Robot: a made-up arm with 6 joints. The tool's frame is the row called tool.
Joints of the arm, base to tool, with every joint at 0 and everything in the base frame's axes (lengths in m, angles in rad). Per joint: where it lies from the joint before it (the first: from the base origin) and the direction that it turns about. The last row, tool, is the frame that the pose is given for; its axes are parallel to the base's.
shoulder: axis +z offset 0 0 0.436
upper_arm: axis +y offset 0.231 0 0
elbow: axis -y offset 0 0 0.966
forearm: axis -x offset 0 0 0.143
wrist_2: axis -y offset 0.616 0 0
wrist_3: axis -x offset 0.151 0 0
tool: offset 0 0 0
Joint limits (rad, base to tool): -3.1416..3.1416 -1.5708..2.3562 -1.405..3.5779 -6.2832..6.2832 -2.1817..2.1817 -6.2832..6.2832
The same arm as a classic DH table. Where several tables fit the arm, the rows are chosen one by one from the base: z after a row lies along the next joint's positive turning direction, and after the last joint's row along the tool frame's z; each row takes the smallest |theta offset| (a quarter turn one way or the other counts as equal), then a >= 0, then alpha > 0; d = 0 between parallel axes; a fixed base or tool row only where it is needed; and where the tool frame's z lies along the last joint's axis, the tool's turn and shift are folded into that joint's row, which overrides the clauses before.
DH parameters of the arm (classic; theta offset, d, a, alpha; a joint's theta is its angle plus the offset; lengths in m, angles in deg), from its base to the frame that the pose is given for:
shoulder: 0 0.436 0.231 -90
upper_arm: -90 0 0.966 180
elbow: 0 0 0.143 -90
forearm: 0 -0.616 0 90
wrist_2: 0 0 0 -90
wrist_3: 90 -0.151 0 90
tool (fixed): -90 0 0 0
Joint limits (deg, base to tool): -180..180 -90..135 -80.5..205 -360..360 -125..125 -360..360

